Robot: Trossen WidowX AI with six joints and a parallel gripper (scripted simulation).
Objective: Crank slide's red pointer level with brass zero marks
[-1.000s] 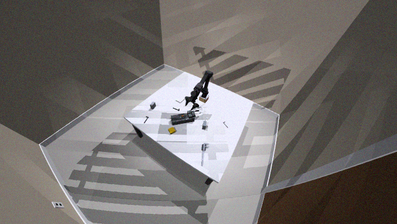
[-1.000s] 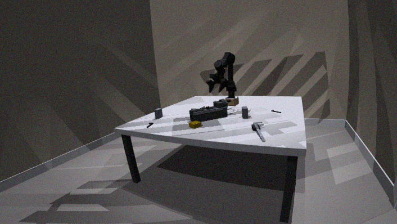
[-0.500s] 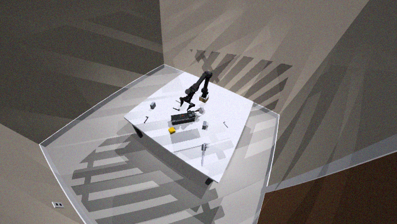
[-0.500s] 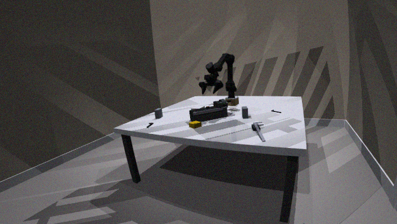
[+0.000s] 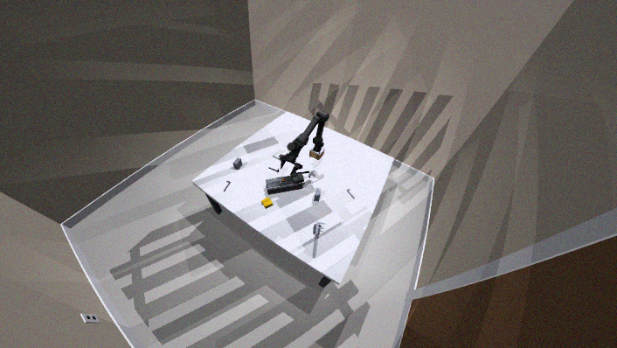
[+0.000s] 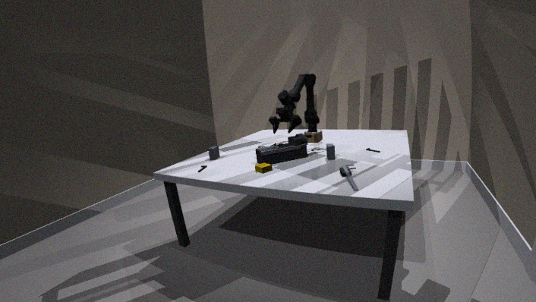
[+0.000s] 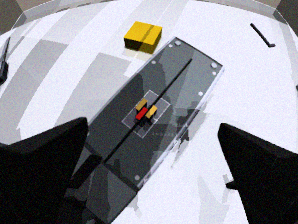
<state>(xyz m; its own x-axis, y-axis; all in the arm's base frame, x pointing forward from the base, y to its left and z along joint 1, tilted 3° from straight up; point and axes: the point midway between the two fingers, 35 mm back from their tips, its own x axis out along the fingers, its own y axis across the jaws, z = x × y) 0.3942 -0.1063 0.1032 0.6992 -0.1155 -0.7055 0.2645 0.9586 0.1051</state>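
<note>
My gripper tip is 120 mm to the right of the dark crank handle, 100 mm past it and 40 mm above it. Round my gripper tip: yellow block 220 mm ahead, 130 mm below, 40 mm to the right; then red pointer 60 mm below, 30 mm ahead.
</note>
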